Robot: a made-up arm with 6 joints. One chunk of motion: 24 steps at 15 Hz.
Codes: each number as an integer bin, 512 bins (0 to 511) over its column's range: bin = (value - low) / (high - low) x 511, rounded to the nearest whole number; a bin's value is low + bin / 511 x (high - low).
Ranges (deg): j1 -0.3..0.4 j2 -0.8..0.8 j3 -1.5..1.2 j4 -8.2..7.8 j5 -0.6..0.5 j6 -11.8..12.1
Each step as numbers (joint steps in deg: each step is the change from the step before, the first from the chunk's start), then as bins.
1 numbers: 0.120 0.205 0.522 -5.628 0.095 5.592
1 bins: 307 321 383 82 323 372
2 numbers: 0.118 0.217 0.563 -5.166 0.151 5.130
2 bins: 305 325 390 97 349 362
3 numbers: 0.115 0.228 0.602 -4.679 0.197 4.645
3 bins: 303 328 398 112 370 352
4 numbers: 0.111 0.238 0.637 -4.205 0.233 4.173
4 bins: 300 332 404 128 387 342
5 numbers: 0.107 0.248 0.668 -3.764 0.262 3.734
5 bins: 297 335 410 142 400 332
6 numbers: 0.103 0.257 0.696 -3.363 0.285 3.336
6 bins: 294 338 416 154 411 324
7 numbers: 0.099 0.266 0.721 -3.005 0.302 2.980
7 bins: 291 340 420 166 419 316
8 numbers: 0.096 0.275 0.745 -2.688 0.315 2.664
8 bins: 289 343 425 176 425 309
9 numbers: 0.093 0.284 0.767 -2.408 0.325 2.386
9 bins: 287 346 429 185 430 303
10 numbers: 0.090 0.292 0.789 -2.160 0.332 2.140
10 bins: 285 349 433 193 433 298
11 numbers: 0.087 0.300 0.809 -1.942 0.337 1.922
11 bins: 283 351 437 200 435 293
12 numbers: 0.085 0.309 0.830 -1.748 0.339 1.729
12 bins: 281 354 441 206 436 289
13 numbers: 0.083 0.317 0.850 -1.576 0.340 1.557
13 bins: 280 357 445 212 437 286
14 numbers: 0.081 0.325 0.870 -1.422 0.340 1.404
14 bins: 278 359 449 216 437 282
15 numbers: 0.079 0.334 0.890 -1.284 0.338 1.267
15 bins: 277 362 452 221 436 279
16 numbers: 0.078 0.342 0.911 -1.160 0.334 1.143
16 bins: 276 365 456 225 434 277
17 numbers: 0.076 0.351 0.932 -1.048 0.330 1.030
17 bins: 274 368 460 228 432 274
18 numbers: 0.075 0.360 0.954 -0.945 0.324 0.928
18 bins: 274 370 464 232 429 272
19 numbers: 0.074 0.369 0.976 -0.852 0.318 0.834
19 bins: 273 373 469 235 426 270
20 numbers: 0.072 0.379 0.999 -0.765 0.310 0.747
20 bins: 272 377 473 237 423 268
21 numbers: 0.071 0.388 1.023 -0.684 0.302 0.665
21 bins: 271 379 478 240 419 267
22 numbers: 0.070 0.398 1.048 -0.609 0.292 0.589
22 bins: 270 383 482 242 414 265
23 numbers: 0.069 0.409 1.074 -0.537 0.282 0.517
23 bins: 269 386 487 245 410 263
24 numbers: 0.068 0.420 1.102 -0.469 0.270 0.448
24 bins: 269 390 492 247 404 262
